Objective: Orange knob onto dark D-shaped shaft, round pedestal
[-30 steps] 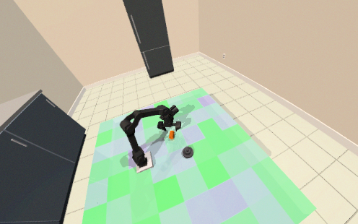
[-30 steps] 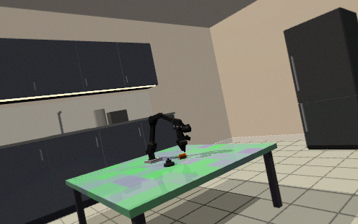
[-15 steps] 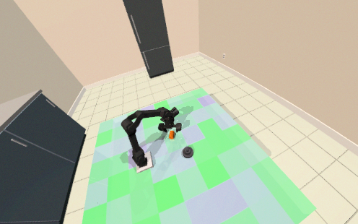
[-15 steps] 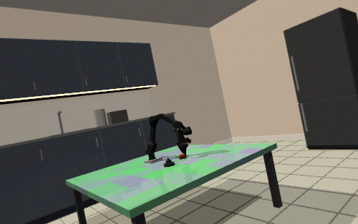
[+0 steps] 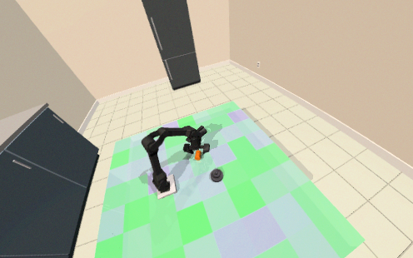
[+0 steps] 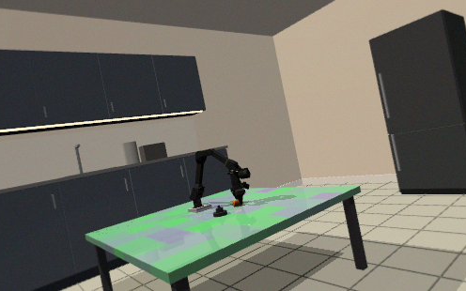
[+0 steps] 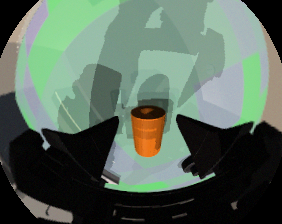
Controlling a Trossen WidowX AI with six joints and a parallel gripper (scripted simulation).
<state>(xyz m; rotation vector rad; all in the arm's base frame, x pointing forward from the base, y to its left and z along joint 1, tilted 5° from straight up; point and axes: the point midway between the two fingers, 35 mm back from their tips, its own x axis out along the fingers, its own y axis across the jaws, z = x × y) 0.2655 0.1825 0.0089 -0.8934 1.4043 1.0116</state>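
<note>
Right now my gripper tip is 2 cm to the left of the orange knob, 1 cm below it and 1 cm past it. The rest, counted from my gripper tip: dark round pedestal: 20 cm to the right, 8 cm ahead, 2 cm above.
</note>
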